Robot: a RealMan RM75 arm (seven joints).
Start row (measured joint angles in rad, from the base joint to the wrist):
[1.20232 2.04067 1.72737 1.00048 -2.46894 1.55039 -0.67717]
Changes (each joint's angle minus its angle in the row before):
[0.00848 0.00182 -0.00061 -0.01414 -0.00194 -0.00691 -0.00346]
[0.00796 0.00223 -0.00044 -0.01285 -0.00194 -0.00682 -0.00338]
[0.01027 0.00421 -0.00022 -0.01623 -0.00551 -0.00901 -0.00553]
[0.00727 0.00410 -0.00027 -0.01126 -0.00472 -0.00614 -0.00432]
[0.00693 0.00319 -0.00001 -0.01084 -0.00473 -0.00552 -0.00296]
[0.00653 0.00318 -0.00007 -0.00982 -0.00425 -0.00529 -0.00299]
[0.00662 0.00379 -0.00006 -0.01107 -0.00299 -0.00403 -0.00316]
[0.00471 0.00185 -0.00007 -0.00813 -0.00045 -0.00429 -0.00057]
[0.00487 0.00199 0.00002 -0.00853 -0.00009 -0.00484 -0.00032]
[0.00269 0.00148 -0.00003 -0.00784 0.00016 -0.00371 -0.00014]
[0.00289 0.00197 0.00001 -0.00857 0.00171 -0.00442 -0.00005]
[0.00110 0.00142 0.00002 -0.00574 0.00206 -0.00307 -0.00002]
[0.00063 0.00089 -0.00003 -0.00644 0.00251 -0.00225 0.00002]
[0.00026 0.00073 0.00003 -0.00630 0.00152 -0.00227 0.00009]
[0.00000 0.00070 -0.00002 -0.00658 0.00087 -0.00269 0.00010]
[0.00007 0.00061 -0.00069 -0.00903 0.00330 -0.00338 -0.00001]
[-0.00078 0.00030 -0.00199 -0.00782 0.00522 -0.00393 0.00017]
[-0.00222 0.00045 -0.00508 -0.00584 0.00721 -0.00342 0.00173]
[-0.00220 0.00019 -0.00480 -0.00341 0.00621 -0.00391 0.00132]
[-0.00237 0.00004 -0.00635 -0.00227 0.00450 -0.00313 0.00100]
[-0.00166 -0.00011 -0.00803 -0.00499 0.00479 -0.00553 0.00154]
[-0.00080 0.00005 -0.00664 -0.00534 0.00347 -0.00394 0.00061]
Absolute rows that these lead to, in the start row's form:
[1.21080 2.04249 1.72676 0.98634 -2.47088 1.54348 -0.68063]
[1.21876 2.04472 1.72632 0.97349 -2.47282 1.53666 -0.68401]
[1.22903 2.04893 1.72610 0.95726 -2.47833 1.52765 -0.68954]
[1.23630 2.05303 1.72583 0.94600 -2.48305 1.52151 -0.69386]
[1.24323 2.05622 1.72582 0.93516 -2.48778 1.51599 -0.69682]
[1.24976 2.05940 1.72575 0.92534 -2.49203 1.51070 -0.69981]
[1.25638 2.06319 1.72569 0.91427 -2.49502 1.50667 -0.70297]
[1.26109 2.06504 1.72562 0.90614 -2.49547 1.50238 -0.70354]
[1.26596 2.06703 1.72564 0.89761 -2.49556 1.49754 -0.70386]
[1.26865 2.06851 1.72561 0.88977 -2.49540 1.49383 -0.70400]
[1.27154 2.07048 1.72562 0.88120 -2.49369 1.48941 -0.70405]
[1.27264 2.07190 1.72564 0.87546 -2.49163 1.48634 -0.70407]
[1.27327 2.07279 1.72561 0.86902 -2.48912 1.48409 -0.70405]
[1.27353 2.07352 1.72564 0.86272 -2.48760 1.48182 -0.70396]
[1.27353 2.07422 1.72562 0.85614 -2.48673 1.47913 -0.70386]
[1.27360 2.07483 1.72493 0.84711 -2.48343 1.47575 -0.70387]
[1.27282 2.07513 1.72294 0.83929 -2.47821 1.47182 -0.70370]
[1.27060 2.07558 1.71786 0.83345 -2.47100 1.46840 -0.70197]
[1.26840 2.07577 1.71306 0.83004 -2.46479 1.46449 -0.70065]
[1.26603 2.07581 1.70671 0.82777 -2.46029 1.46136 -0.69965]
[1.26437 2.07570 1.69868 0.82278 -2.45550 1.45583 -0.69811]
[1.26357 2.07575 1.69204 0.81744 -2.45203 1.45189 -0.69750]

